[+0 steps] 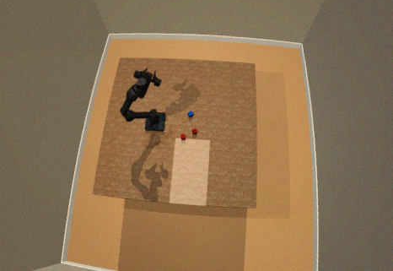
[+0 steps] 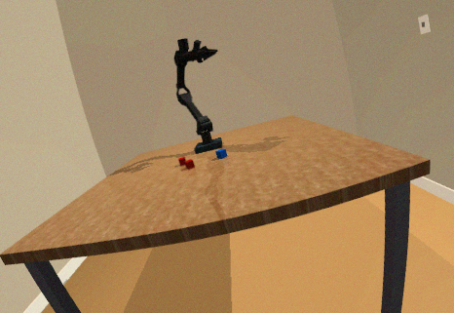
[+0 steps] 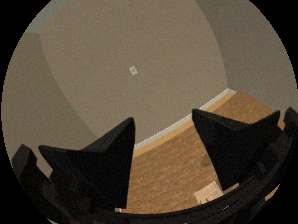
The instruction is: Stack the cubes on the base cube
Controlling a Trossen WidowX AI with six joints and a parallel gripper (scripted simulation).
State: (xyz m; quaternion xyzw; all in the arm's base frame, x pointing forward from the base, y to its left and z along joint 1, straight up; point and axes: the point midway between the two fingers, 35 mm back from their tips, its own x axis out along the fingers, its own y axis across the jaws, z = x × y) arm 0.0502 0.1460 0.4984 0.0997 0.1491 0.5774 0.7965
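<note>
The blue cube lies 510 mm below my gripper tip, 240 mm ahead of it and 130 mm to the right of it. Also, from my gripper tip: red cube 510 mm below, 290 mm to the right, 270 mm ahead.
</note>
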